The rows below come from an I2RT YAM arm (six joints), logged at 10 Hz.
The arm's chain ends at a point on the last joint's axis. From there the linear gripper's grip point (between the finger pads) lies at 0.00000 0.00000 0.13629 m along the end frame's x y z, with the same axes.
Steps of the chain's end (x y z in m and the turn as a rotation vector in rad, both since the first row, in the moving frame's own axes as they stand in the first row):
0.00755 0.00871 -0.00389 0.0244 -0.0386 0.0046
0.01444 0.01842 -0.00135 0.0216 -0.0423 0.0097
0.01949 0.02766 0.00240 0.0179 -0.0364 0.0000
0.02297 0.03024 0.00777 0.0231 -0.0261 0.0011
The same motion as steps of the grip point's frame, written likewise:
0.00230 0.00537 -0.00403 0.0244 -0.0386 0.0046
0.00869 0.01545 -0.00150 0.0216 -0.0423 0.0097
0.01453 0.02522 0.00229 0.0179 -0.0364 0.0000
0.01942 0.02709 0.00769 0.0231 -0.0261 0.0011

